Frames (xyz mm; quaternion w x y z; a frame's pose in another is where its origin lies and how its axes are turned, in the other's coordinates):
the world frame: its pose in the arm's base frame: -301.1 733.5 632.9 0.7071 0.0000 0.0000 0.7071
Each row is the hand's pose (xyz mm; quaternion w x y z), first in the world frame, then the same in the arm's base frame.
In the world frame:
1: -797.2 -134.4 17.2 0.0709 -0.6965 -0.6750 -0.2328
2: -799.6 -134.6 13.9 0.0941 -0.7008 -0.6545 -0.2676
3: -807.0 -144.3 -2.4 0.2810 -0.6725 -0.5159 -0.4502
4: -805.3 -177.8 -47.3 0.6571 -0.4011 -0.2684 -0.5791
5: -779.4 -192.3 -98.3 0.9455 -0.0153 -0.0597 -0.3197
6: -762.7 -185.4 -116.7 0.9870 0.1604 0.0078 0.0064
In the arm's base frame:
1: -166.7 -63.7 650.1 0.2148 -0.0152 -0.9698 -0.1145
2: -166.5 -66.1 646.8 0.2558 -0.0327 -0.9584 -0.1227
3: -156.8 -73.5 630.5 0.5170 -0.1107 -0.8403 -0.1196
4: -123.3 -71.8 585.6 0.8741 -0.0938 -0.4734 0.0552
5: -108.8 -45.9 534.6 0.8946 0.0314 -0.0530 0.4425
6: -115.7 -29.2 516.2 0.6934 0.1079 0.1189 0.7024

